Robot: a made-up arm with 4 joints.
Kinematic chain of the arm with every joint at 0, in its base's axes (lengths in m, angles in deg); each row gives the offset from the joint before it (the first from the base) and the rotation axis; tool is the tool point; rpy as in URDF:
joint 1: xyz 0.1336 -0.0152 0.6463 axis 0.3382 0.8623 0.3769
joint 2: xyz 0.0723 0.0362 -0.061 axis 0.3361 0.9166 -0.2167
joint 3: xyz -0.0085 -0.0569 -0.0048 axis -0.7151 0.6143 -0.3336
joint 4: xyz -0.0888 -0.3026 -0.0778 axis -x
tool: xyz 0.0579 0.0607 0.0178 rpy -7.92 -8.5 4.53
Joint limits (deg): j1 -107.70..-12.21 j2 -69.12..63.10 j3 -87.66..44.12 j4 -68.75..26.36
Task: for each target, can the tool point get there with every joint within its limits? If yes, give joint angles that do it. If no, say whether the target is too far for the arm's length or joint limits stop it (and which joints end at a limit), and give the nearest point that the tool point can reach.
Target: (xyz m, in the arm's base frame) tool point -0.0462 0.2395 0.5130
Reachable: no: joint limits stop it (at a limit: joint 1, joint 3) | nearest point -0.0932 -0.1023 0.5441 | short by 0.346 m
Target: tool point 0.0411 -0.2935 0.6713
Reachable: yes | joints -45.45 14.49 18.53 -54.63
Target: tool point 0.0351 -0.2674 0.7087
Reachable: yes | joints -67.47 -38.65 12.07 -7.66
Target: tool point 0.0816 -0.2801 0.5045
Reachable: yes | joints -37.73 50.15 -13.74 -48.68
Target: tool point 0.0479 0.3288 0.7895
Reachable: no: joint limits stop it (at a limit: joint 1, joint 2, joint 3, joint 4) | nearest point 0.0610 0.0477 0.9439 | short by 0.321 m
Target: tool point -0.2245 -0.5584 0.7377
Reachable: no: too far | nearest point -0.0342 -0.3114 0.7279 | short by 0.312 m
